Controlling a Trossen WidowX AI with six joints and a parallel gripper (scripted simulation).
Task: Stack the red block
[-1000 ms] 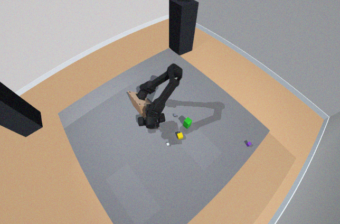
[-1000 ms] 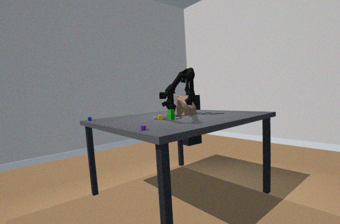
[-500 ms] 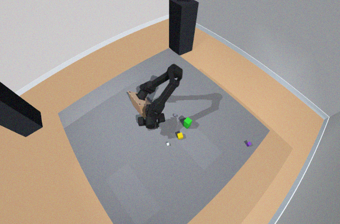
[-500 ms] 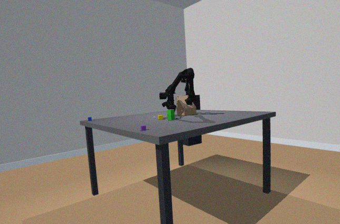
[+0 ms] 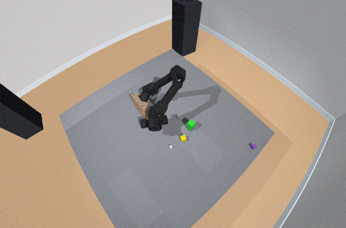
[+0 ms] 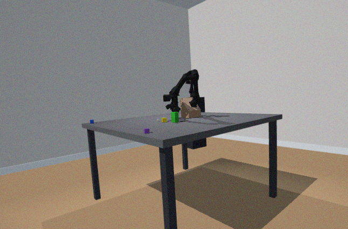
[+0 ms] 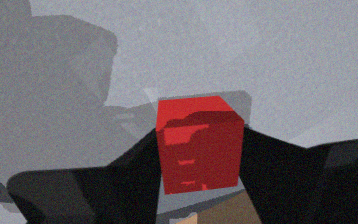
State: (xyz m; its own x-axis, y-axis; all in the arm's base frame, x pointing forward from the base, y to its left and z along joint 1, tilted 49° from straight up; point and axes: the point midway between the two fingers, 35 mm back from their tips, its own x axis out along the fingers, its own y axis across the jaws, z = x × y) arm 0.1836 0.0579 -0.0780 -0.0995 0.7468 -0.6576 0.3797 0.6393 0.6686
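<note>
Now: the yellow block 19 cm ahead of my gripper tip, 12 cm to the left of it and 1 cm above it. From my gripper tip the other things lie so: purple block: 54 cm ahead, 50 cm to the left; then small white block: 19 cm ahead, 1 cm to the left; then red block: 1 cm above.
</note>
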